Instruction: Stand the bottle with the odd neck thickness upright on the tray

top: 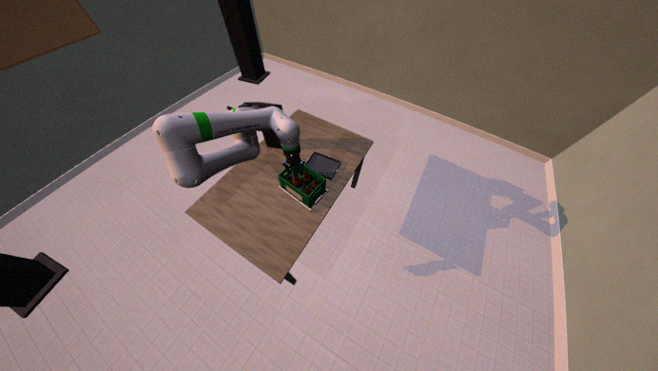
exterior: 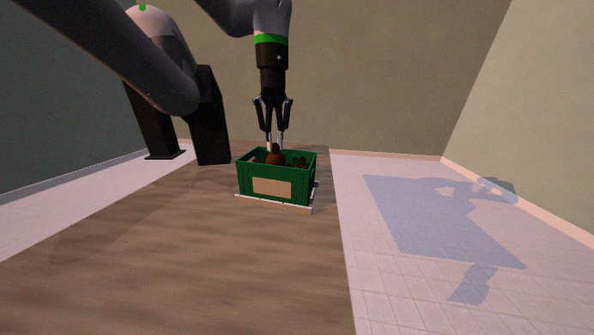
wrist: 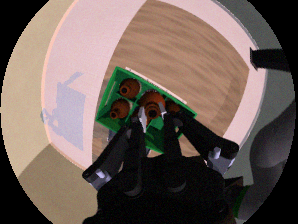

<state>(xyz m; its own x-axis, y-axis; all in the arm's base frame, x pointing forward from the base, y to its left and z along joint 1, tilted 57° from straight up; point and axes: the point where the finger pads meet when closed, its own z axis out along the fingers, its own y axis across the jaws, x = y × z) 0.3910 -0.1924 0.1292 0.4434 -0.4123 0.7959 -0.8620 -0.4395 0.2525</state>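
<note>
Right now the brown bottle is 90 mm below my hand. Round my hand: dark tray (60 mm ahead, 310 mm to the left, 240 mm below); then green crate (10 mm ahead, 40 mm to the left, 160 mm below).
</note>
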